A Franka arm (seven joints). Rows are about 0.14 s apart.
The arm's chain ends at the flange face. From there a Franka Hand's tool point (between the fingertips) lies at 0.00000 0.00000 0.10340 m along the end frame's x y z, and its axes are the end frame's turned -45 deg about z.
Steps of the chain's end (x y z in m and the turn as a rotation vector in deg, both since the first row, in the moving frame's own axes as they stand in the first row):
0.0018, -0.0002, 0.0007, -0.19, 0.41, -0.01
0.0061, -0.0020, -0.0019, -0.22, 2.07, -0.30
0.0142, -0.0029, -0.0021, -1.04, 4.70, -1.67
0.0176, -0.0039, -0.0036, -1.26, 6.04, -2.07
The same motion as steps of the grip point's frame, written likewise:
0.0017, 0.0019, 0.0007, -0.42, 0.16, -0.01
0.0081, 0.0058, -0.0020, -1.62, 1.31, -0.30
0.0169, 0.0152, -0.0025, -4.06, 2.59, -1.67
0.0215, 0.0189, -0.0042, -5.16, 3.38, -2.07

